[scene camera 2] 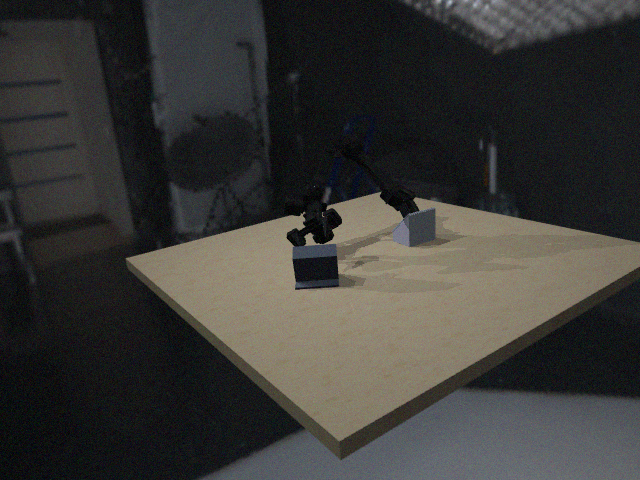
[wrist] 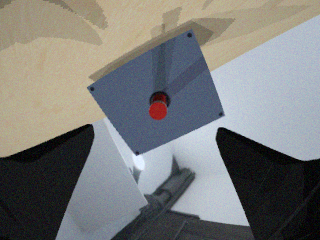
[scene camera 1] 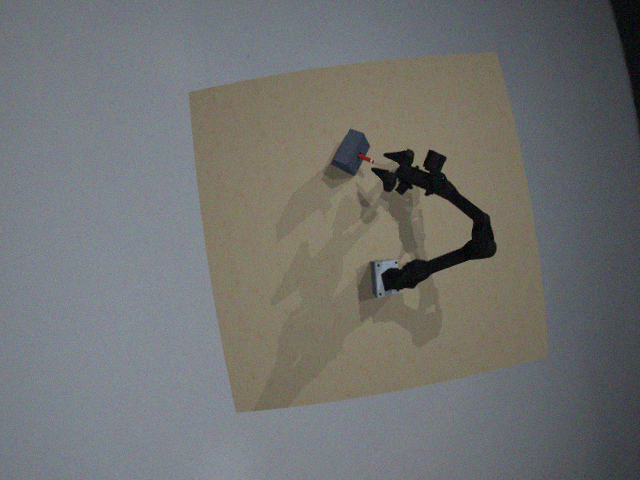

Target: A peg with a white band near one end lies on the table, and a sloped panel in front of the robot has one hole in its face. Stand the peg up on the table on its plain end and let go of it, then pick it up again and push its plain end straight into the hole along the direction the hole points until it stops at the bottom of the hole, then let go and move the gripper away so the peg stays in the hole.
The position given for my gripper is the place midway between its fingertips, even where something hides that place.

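My gripper (scene camera 2: 314, 244) open, holding nothing. Gripper also in scene camera 1 (scene camera 1: 377, 161). Again the gripper, wrist view (wrist: 156, 132). Sloped panel (wrist: 177, 67) visible.
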